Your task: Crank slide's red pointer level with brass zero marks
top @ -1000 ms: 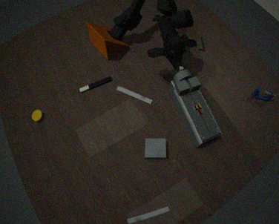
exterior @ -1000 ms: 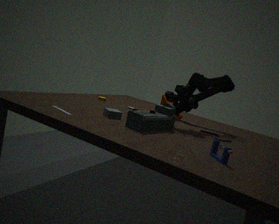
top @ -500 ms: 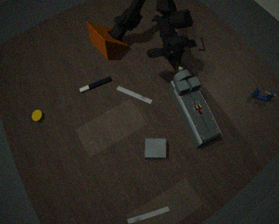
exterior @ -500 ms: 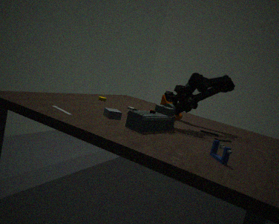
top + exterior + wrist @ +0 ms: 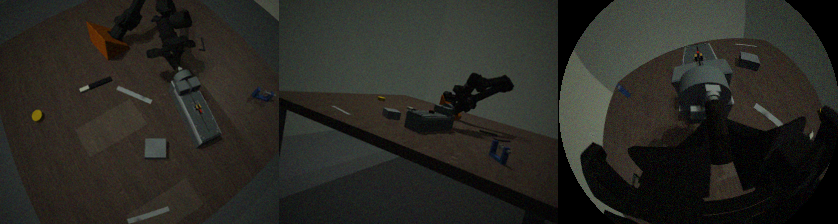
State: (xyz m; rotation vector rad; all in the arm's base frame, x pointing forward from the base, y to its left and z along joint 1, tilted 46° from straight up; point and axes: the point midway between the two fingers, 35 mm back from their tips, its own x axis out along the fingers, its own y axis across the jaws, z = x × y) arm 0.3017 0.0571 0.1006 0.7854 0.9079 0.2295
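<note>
Right now the red pointer is 18 cm ahead of my gripper tip, 2 cm to the right of it and 1 cm below it. Round my gripper tip: grey block 22 cm to the right, 20 cm ahead, 7 cm below; yellow disc 57 cm to the right, 15 cm behind, 8 cm below; black-and-white marker 30 cm to the right, 15 cm behind, 9 cm below.
</note>
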